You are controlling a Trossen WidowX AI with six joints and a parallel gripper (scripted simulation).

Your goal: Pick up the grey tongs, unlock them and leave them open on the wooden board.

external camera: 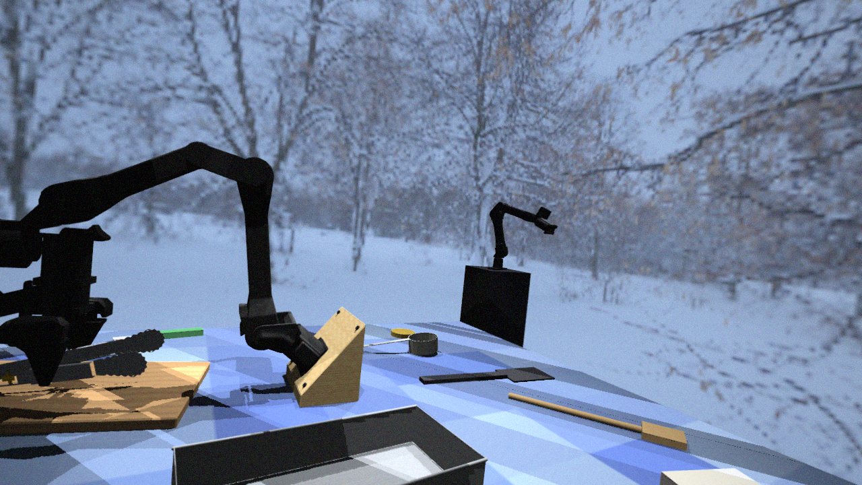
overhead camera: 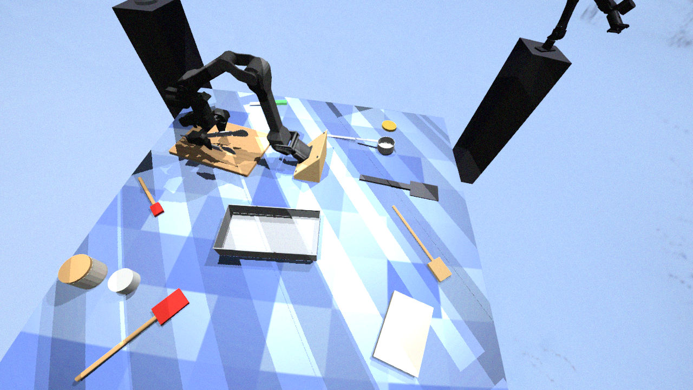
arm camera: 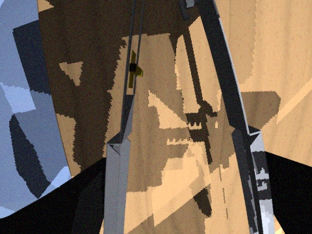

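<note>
My gripper tip is now 4 cm past the wooden board and 4 cm above it. Also, from my gripper tip: red spatula: 64 cm ahead, 10 cm to the left, 4 cm below; then yellow lock piece: 5 cm to the right, 1 cm ahead; then roasting tin: 34 cm to the left, 32 cm ahead, 2 cm below.
</note>
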